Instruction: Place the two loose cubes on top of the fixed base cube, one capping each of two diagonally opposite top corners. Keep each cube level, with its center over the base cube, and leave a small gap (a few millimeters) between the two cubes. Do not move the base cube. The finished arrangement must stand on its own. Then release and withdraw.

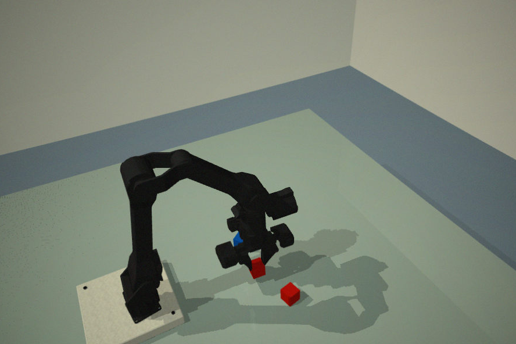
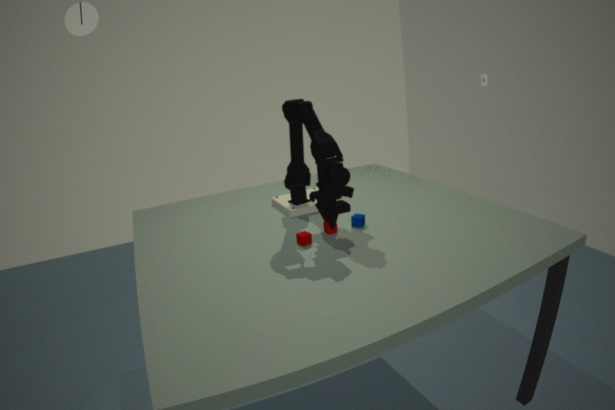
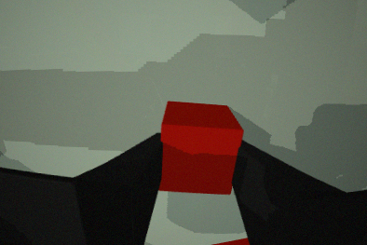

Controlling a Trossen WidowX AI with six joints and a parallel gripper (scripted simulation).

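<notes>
My gripper tip is 2 cm short of the blue base cube and 10 cm to the right of it.
</notes>
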